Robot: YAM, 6 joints.
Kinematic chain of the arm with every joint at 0, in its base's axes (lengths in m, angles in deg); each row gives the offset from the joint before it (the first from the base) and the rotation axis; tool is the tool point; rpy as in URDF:
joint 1: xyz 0 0 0.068 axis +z
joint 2: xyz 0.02 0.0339 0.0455 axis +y
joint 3: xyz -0.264 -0.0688 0 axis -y
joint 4: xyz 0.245 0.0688 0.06 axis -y
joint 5: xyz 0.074 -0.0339 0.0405 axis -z
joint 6: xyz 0.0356 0 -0.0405 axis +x
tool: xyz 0 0 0 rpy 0 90 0
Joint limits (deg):
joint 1: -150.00..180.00
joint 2: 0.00..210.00
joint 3: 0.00..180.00
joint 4: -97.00..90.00
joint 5: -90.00..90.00
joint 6: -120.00..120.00
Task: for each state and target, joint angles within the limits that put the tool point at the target. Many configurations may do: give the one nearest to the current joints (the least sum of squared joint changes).
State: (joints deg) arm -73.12 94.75 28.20 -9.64 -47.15 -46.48
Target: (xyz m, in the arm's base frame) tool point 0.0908 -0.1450 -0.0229
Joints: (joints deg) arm -66.15 126.67 26.88 -5.17 -43.28 -46.48
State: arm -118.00 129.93 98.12 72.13 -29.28 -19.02
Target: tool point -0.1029 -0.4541 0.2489
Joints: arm -105.14 123.15 76.20 77.26 -32.70 -19.02
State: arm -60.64 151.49 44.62 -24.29 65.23 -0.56
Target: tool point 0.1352 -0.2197 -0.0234
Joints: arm -51.11 135.58 50.09 -25.65 66.73 -0.56
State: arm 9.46 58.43 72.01 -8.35 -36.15 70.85
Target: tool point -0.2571 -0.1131 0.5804
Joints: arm 27.60 26.29 115.18 5.70 -32.05 70.85
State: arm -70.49 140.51 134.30 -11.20 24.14 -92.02
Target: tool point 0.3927 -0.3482 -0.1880
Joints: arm -40.30 189.17 134.02 -4.23 18.97 -92.02
